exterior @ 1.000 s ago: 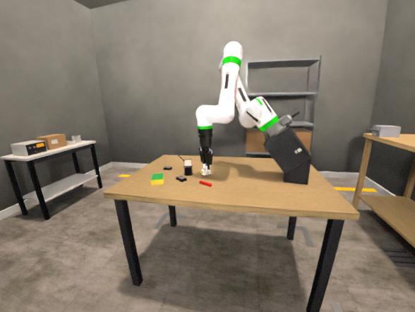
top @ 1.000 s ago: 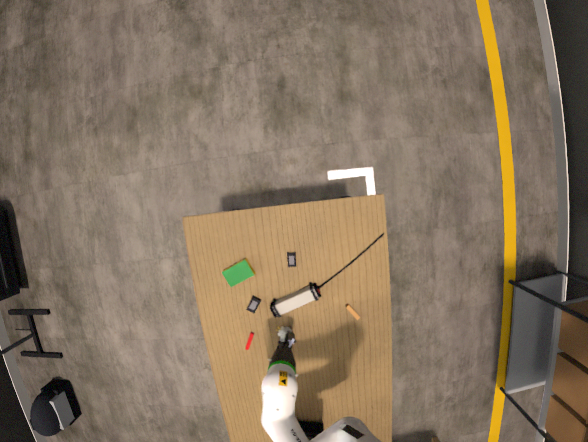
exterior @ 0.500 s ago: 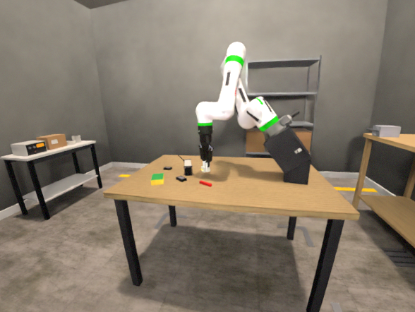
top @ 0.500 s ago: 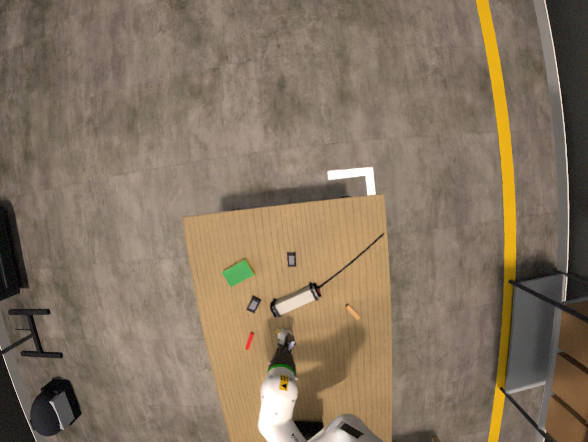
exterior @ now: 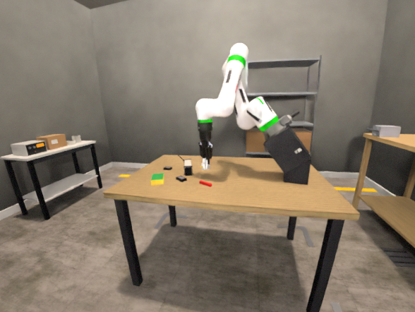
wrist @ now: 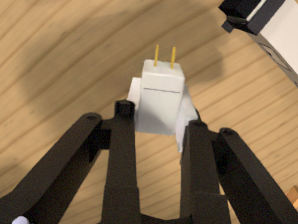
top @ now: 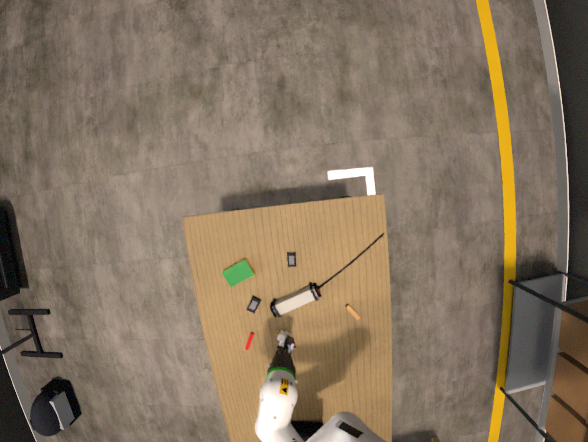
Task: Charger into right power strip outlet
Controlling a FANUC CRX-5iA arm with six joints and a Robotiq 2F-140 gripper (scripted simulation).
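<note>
Right now my hand is 1 cm short of the charger, 1 cm to the right of it and 1 cm above it.
</note>
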